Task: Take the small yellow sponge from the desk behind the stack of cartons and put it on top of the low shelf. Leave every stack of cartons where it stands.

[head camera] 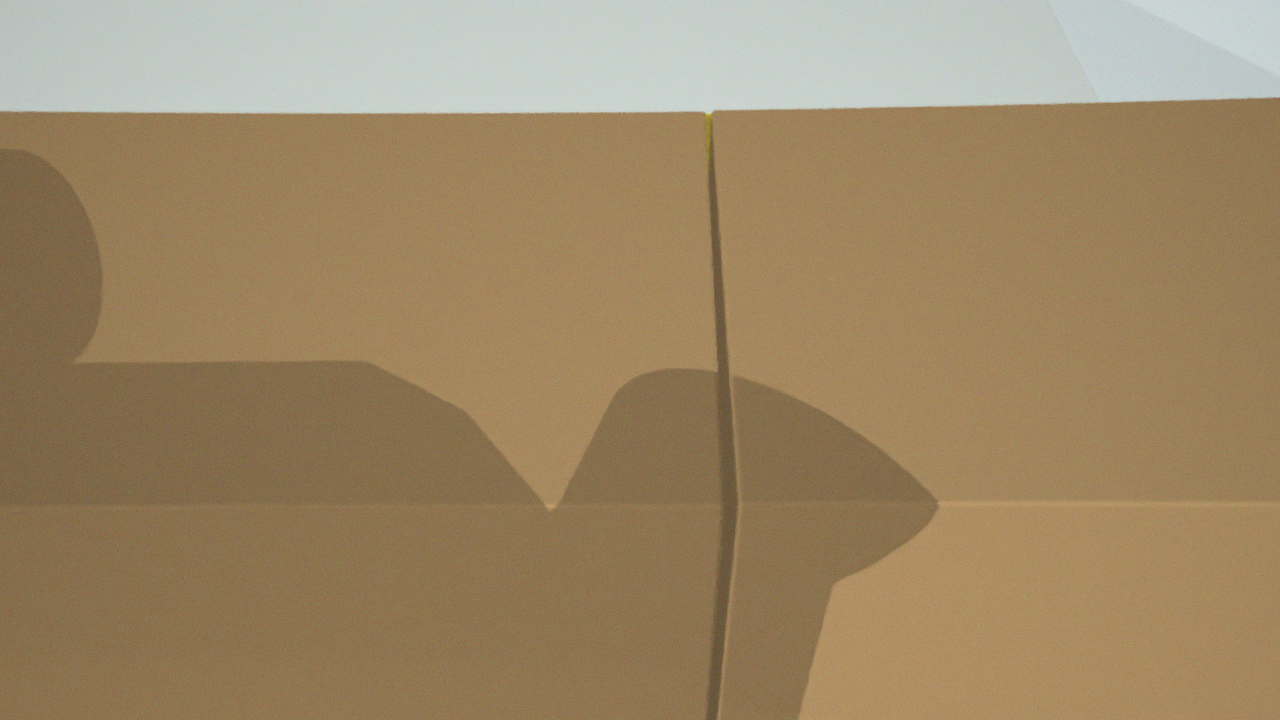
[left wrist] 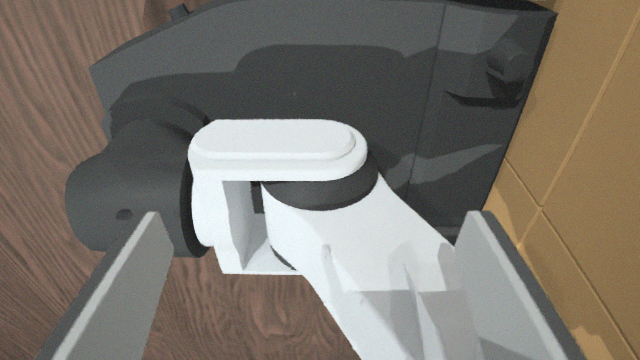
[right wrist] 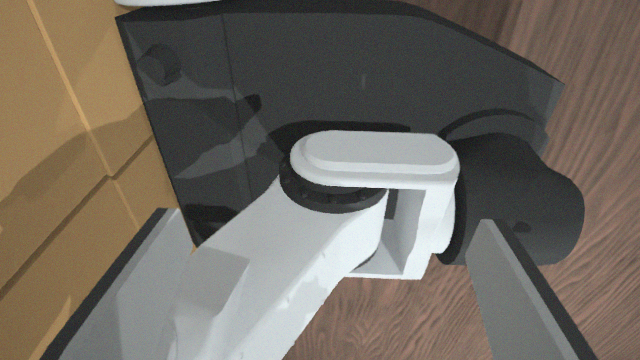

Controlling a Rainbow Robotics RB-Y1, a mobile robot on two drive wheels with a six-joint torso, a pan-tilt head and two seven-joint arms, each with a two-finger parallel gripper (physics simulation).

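Frame: origin at the robot's base, x left, y up, z ahead, level; metres.
Seen in the pictures: left gripper, fingertip midpoint: (left wrist: pixel 312 231); right gripper, fingertip midpoint: (right wrist: pixel 327 233).
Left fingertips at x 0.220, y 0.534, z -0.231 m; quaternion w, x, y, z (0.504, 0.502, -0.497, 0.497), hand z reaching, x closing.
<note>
A point is followed by its place in that frame.
Brown cartons (head camera: pixel 358 232) (left wrist: pixel 595 145) (right wrist: pixel 50 165) stand side by side close in front of me. Their top faces and upper fronts show in the head view. A thin yellow-green sliver (head camera: pixel 708 134) @[x -0.056, y 0.765, z 0.803 m] shows at the far end of the narrow gap between two cartons. I cannot tell whether it is the sponge. The desk and the low shelf do not show in the head view. My left gripper (left wrist: pixel 312 231) @[x 0.220, y 0.535, z -0.231 m] is open and empty, with cartons to the right in its view. My right gripper (right wrist: pixel 327 233) @[x -0.220, y 0.535, z -0.227 m] is open and empty, with cartons to the left in its view.
A pale wall (head camera: pixel 447 53) rises behind the cartons. Shadows fall across the cartons' tops and fronts. My dark base (left wrist: pixel 320 85) @[x 0.114, y 0.169, z -0.226 m] (right wrist: pixel 320 75) @[x -0.144, y 0.169, z -0.203 m] reaches to the carton fronts in both wrist views. Brown wooden floor (left wrist: pixel 45 125) @[x -0.039, y 0.000, z -0.839 m] (right wrist: pixel 600 125) @[x -0.003, y 0.000, z -0.800 m] lies on its outer sides.
</note>
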